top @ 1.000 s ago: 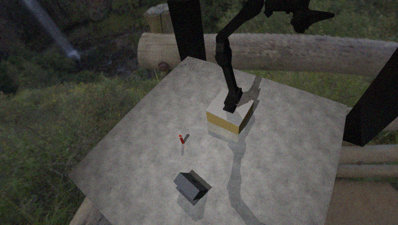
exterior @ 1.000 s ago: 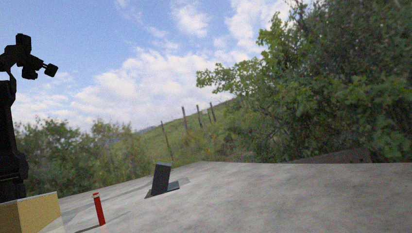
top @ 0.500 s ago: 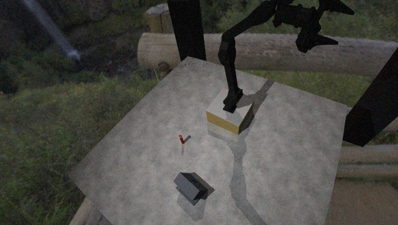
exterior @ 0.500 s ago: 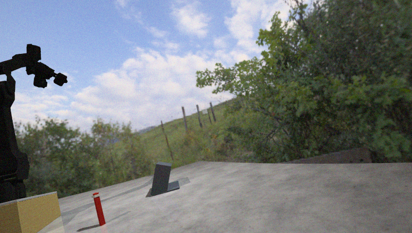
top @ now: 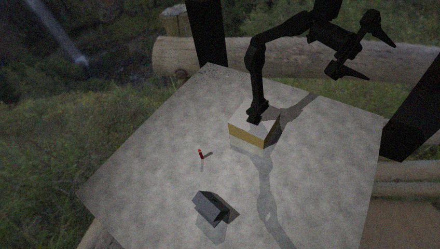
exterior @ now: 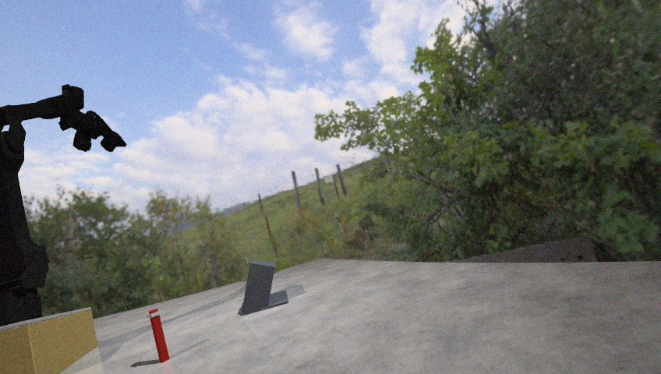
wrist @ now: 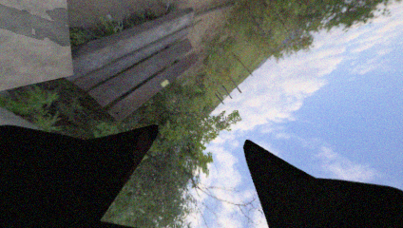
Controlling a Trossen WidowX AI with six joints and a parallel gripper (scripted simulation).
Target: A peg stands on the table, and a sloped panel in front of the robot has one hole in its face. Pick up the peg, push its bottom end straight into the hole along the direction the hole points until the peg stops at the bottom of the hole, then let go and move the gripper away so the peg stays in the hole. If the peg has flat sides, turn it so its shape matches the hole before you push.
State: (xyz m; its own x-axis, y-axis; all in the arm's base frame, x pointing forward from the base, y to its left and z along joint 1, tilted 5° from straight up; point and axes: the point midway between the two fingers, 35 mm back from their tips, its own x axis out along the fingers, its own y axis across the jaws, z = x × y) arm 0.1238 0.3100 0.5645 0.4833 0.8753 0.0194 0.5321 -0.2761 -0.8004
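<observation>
Now: gripper tip 140 mm short of the red peg, 560 mm to the left of it and 570 mm above it. From my gripper tip the other things lie so: dark sloped panel: 350 mm ahead, 380 mm to the right, 590 mm below.
</observation>
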